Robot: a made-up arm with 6 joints. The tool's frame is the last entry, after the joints.
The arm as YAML. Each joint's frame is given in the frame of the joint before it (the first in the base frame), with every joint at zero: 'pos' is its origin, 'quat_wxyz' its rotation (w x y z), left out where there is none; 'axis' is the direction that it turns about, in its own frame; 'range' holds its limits. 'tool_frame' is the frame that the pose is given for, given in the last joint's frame.
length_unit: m
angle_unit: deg
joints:
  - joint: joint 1
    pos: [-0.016, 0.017, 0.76]
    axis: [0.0, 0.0, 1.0]
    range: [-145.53, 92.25]
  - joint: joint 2
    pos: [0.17, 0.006, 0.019]
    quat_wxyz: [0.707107, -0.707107, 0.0, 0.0]
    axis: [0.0, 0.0, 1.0]
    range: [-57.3, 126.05]
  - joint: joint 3
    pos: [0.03, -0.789, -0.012]
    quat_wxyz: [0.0, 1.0, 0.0, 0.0]
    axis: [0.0, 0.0, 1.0]
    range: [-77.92, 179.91]
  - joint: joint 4
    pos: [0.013, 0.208, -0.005]
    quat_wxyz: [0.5, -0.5, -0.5, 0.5]
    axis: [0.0, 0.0, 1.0]
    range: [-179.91, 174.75]
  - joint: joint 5
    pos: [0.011, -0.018, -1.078]
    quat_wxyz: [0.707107, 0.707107, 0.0, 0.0]
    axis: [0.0, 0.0, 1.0]
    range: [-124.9, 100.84]
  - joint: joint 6
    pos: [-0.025, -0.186, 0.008]
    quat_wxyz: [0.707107, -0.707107, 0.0, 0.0]
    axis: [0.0, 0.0, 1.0]
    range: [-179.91, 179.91]
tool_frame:
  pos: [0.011, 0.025, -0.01]
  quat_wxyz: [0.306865, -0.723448, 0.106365, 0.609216]
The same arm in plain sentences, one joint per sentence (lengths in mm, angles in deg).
The arm has six revolute joints in a row. What follows holds with every joint at zero, and every direction is one of the base frame's.
The first joint is mounted 16 mm along -x and 17 mm along +y and 760 mm along +z from the base frame's origin and turns about +z, from -145.53 to 92.25 deg.
The second joint is mounted 170 mm along +x and 6 mm along +y and 19 mm along +z from the first joint and turns about +y, from -57.3 to 126.05 deg.
The third joint is mounted 30 mm along +x and 12 mm along -y and 789 mm along +z from the second joint and turns about -y, from -77.92 to 179.91 deg.
The fourth joint is mounted 13 mm along +x and 5 mm along +y and 208 mm along +z from the third joint and turns about -x, from -179.91 to 174.75 deg.
The fifth joint is mounted 1078 mm along +x and 18 mm along -y and 11 mm along +z from the fourth joint and turns about -y, from -124.9 to 100.84 deg.
The sixth joint is mounted 186 mm along +x and 8 mm along -y and 25 mm along -z from the fifth joint and turns about -x, from -179.91 to 179.91 deg.
The tool frame, which is the frame that the pose is given for, is mounted 10 mm along +x and 25 mm along +y and 11 mm along +z from the sixth joint; its axes are the base frame's turned by roll -147.11, pitch -13.6 and yaw 13.08 deg (as in URDF: about the fixed x, then y, then z).

